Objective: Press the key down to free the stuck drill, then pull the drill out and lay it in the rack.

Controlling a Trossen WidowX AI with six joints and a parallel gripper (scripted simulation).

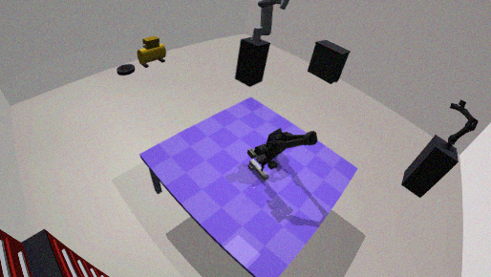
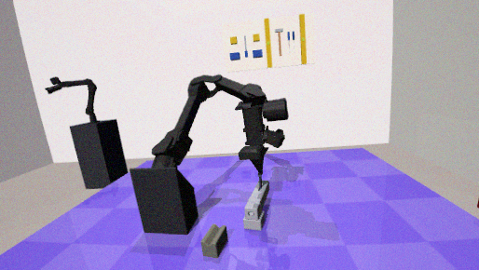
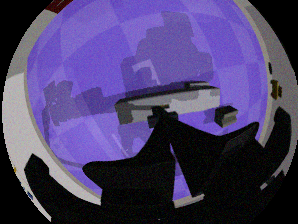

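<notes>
Now: gripper tip 7 cm above the tan drill, 5 cm to the left of it and 2 cm past it. Also, from my gripper tip: grey-green rack (18 cm to the right, 12 cm behind, 10 cm below).
</notes>
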